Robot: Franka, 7 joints.
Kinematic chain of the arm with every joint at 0, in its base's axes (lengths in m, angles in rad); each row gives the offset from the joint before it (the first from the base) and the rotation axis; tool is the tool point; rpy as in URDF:
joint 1: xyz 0 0 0.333 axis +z
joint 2: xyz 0 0 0 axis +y
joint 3: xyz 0 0 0.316 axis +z
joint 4: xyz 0.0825 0 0 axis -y
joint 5: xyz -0.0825 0 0.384 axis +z
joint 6: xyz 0 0 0 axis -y
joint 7: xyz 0.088 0 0 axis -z
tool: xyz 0 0 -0.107 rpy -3.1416 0 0
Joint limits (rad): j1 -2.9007..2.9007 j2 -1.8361..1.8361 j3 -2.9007..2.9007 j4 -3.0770..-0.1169 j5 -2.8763..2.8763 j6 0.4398..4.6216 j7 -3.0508..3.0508
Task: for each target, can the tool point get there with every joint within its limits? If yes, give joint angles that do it. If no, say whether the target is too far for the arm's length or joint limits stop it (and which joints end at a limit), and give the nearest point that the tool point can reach.
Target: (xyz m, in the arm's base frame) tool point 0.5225 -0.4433 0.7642
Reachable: yes | joints -0.8110 0.6525 0.4854 -0.8248 0.5540 3.5682 -1.4296
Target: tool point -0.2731 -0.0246 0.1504
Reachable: yes | joints -1.3183 -1.3330 -2.4515 -2.4433 -2.4422 3.9604 -2.2325
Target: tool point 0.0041 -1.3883 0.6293
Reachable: no: too far | nearest point 0.0025 -0.8390 0.5121 | short by 0.562 m
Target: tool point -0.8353 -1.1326 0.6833
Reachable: no: too far | nearest point -0.4941 -0.6700 0.5402 | short by 0.592 m
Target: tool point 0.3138 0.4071 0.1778
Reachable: yes | joints -0.8629 -1.5438 2.0446 -2.3501 0.8914 3.4244 0.4134
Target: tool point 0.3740 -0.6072 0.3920
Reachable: yes | joints 2.3951 -1.0937 2.0840 -0.7201 1.3435 0.8714 -1.8139
